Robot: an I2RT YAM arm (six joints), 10 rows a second.
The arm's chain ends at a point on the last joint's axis. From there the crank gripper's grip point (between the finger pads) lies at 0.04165 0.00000 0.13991 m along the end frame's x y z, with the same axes.
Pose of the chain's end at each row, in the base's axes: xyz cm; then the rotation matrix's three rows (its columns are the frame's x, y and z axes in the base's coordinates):
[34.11, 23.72, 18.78], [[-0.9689, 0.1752, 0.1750], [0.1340, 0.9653, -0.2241], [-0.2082, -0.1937, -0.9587]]
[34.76, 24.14, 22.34], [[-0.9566, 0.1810, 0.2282], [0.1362, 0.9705, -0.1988], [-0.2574, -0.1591, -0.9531]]
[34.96, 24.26, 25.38], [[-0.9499, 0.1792, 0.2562], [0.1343, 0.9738, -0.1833], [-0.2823, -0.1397, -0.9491]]
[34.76, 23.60, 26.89], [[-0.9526, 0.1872, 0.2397], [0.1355, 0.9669, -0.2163], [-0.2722, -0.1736, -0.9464]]
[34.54, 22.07, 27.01], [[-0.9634, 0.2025, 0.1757], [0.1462, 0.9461, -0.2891], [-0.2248, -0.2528, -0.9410]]
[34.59, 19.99, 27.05], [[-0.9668, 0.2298, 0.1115], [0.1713, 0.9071, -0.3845], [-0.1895, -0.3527, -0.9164]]
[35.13, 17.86, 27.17], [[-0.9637, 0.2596, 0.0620], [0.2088, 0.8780, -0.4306], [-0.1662, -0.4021, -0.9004]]
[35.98, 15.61, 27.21], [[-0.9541, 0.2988, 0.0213], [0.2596, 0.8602, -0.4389], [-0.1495, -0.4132, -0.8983]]
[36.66, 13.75, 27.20], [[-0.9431, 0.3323, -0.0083], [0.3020, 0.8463, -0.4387], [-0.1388, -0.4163, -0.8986]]
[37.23, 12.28, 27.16], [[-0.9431, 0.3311, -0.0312], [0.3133, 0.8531, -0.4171], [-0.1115, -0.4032, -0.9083]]
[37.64, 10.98, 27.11], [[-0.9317, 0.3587, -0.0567], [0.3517, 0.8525, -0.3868], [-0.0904, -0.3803, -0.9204]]
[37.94, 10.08, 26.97], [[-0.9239, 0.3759, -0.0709], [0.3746, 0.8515, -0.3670], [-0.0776, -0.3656, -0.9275]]
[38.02, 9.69, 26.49], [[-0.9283, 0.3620, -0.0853], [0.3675, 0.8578, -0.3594], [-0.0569, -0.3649, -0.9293]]
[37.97, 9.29, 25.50], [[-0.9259, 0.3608, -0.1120], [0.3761, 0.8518, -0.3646], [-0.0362, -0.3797, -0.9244]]
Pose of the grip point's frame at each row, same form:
[32.52, 21.14, 4.50], [[-0.9689, 0.1752, 0.1750], [0.1340, 0.9653, -0.2241], [-0.2082, -0.1937, -0.9587]]
[33.97, 21.93, 7.93], [[-0.9566, 0.1810, 0.2282], [0.1362, 0.9705, -0.1988], [-0.2574, -0.1591, -0.9531]]
[34.59, 22.25, 10.93], [[-0.9499, 0.1792, 0.2562], [0.1343, 0.9738, -0.1833], [-0.2823, -0.1397, -0.9491]]
[34.15, 21.14, 12.52], [[-0.9526, 0.1872, 0.2397], [0.1355, 0.9669, -0.2163], [-0.2722, -0.1736, -0.9464]]
[32.99, 18.63, 12.91], [[-0.9634, 0.2025, 0.1757], [0.1462, 0.9461, -0.2891], [-0.2248, -0.2528, -0.9410]]
[32.12, 15.32, 13.44], [[-0.9668, 0.2298, 0.1115], [0.1713, 0.9071, -0.3845], [-0.1895, -0.3527, -0.9164]]
[31.98, 12.71, 13.88], [[-0.9637, 0.2596, 0.0620], [0.2088, 0.8780, -0.4306], [-0.1662, -0.4021, -0.9004]]
[32.30, 10.55, 14.02], [[-0.9541, 0.2988, 0.0213], [0.2596, 0.8602, -0.4389], [-0.1495, -0.4132, -0.8983]]
[32.62, 8.87, 14.05], [[-0.9431, 0.3323, -0.0083], [0.3020, 0.8463, -0.4387], [-0.1388, -0.4163, -0.8986]]
[32.87, 7.75, 13.99], [[-0.9431, 0.3311, -0.0312], [0.3133, 0.8531, -0.4171], [-0.1115, -0.4032, -0.9083]]
[32.97, 7.03, 13.86], [[-0.9317, 0.3587, -0.0567], [0.3517, 0.8525, -0.3868], [-0.0904, -0.3803, -0.9204]]
[33.10, 6.51, 13.67], [[-0.9239, 0.3759, -0.0709], [0.3746, 0.8515, -0.3670], [-0.0776, -0.3656, -0.9275]]
[32.96, 6.19, 13.25], [[-0.9283, 0.3620, -0.0853], [0.3675, 0.8578, -0.3594], [-0.0569, -0.3649, -0.9293]]
[32.55, 5.76, 12.42], [[-0.9259, 0.3608, -0.1120], [0.3761, 0.8518, -0.3646], [-0.0362, -0.3797, -0.9244]]

